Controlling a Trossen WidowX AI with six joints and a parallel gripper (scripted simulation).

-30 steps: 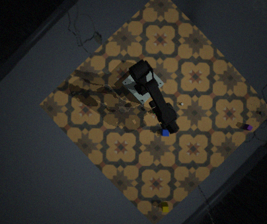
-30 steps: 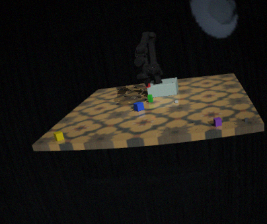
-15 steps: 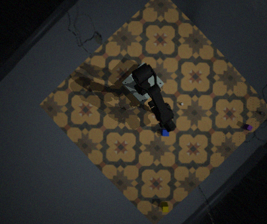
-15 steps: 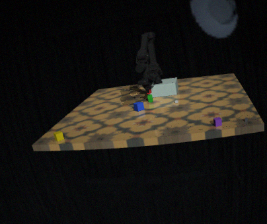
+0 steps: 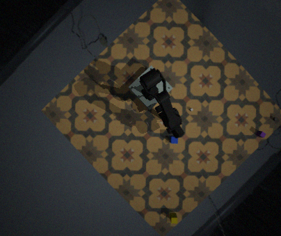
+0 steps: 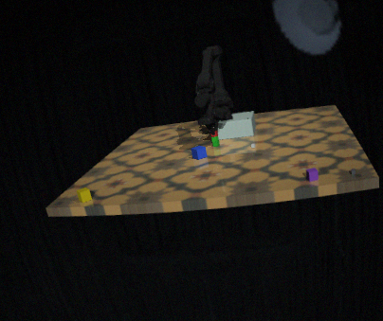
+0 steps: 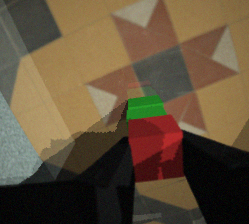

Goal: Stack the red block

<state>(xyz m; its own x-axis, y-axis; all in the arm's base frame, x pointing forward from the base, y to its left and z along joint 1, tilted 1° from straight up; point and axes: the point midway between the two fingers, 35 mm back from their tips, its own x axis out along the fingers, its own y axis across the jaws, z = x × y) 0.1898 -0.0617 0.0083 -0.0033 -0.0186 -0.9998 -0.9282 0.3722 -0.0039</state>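
My gripper tip is now right at the red block. Also, from my gripper tip: purple block (63 cm ahead, 36 cm to the left, 4 cm below); yellow block (53 cm ahead, 51 cm to the right, 4 cm below); blue block (16 cm ahead, 7 cm to the right, 3 cm below).
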